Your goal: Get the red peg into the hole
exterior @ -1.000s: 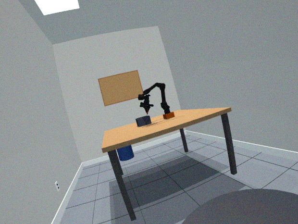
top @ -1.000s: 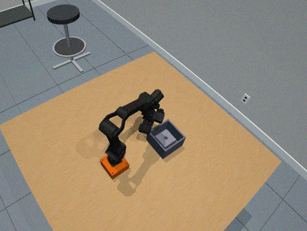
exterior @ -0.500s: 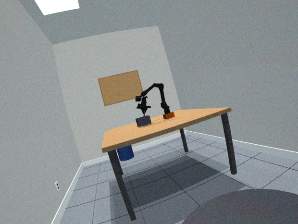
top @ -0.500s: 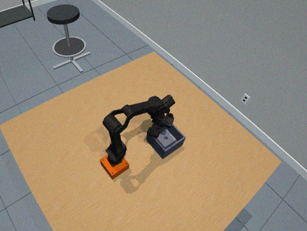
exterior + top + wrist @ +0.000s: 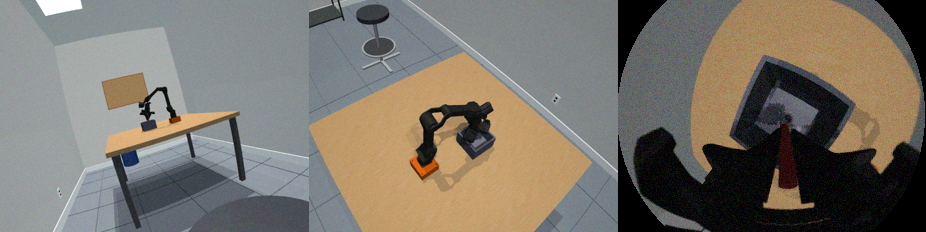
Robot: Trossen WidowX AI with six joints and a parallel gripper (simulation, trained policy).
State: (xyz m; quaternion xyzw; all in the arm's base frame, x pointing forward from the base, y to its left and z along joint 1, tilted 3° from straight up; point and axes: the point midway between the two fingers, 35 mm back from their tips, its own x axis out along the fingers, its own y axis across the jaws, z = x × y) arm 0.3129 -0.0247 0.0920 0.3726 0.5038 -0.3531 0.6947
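Right now the red peg is 2 cm above my gripper tip, 1 cm to the left of it and 1 cm behind it. The rest, counted from my gripper tip: light plate 6 cm below; then dark box 8 cm below.
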